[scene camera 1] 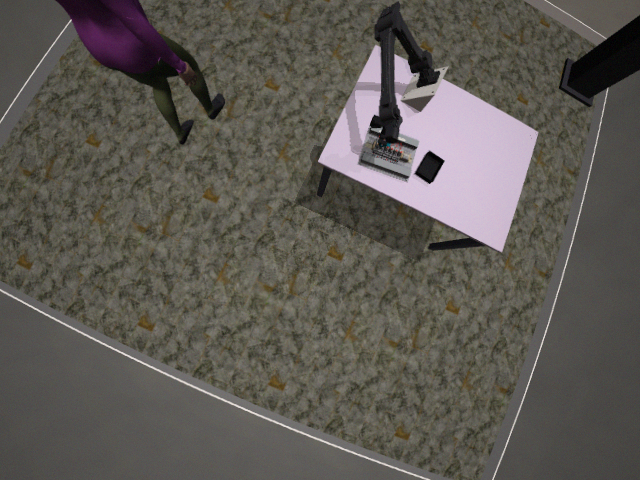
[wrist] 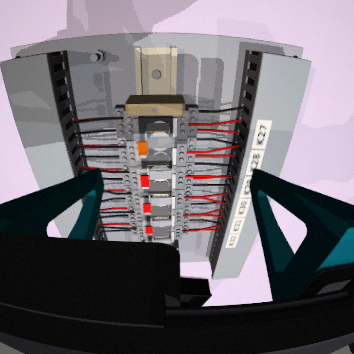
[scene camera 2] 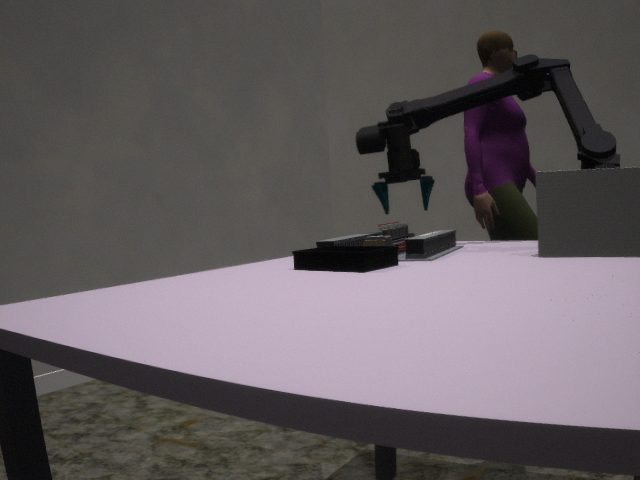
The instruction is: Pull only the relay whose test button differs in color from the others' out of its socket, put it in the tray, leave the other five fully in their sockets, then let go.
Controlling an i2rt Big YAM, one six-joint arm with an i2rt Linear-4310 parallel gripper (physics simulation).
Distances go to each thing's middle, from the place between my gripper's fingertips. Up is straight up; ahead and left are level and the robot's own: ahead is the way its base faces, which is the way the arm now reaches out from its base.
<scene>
I see my gripper 20 mm short of the tan end bracket [wrist: 137, 104], 20 mm to the left of it and 70 mm above it. Also, from my hand: grey relay panel [wrist: 209, 69]: 10 mm ahead, 80 mm to the left, 90 mm below.
</scene>
